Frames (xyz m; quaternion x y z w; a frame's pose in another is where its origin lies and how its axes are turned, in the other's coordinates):
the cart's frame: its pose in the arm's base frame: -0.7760 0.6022 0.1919 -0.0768 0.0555 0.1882 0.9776
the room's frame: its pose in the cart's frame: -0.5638 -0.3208 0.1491 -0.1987 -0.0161 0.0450 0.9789
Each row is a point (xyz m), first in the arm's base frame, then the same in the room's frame.
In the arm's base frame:
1: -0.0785 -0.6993 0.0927
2: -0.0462 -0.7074 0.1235
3: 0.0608 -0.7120 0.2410
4: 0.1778 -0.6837 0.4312
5: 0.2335 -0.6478 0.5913
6: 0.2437 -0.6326 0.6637
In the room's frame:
1: 0.6383 -0.9298 -0.8531
2: 0.6590 -0.9655 -0.8345
3: 0.7357 -1.0749 -0.7483
4: 0.8260 -1.2000 -0.5844
5: 0.8696 -1.2770 -0.4354
6: 0.8756 -1.3058 -0.3668

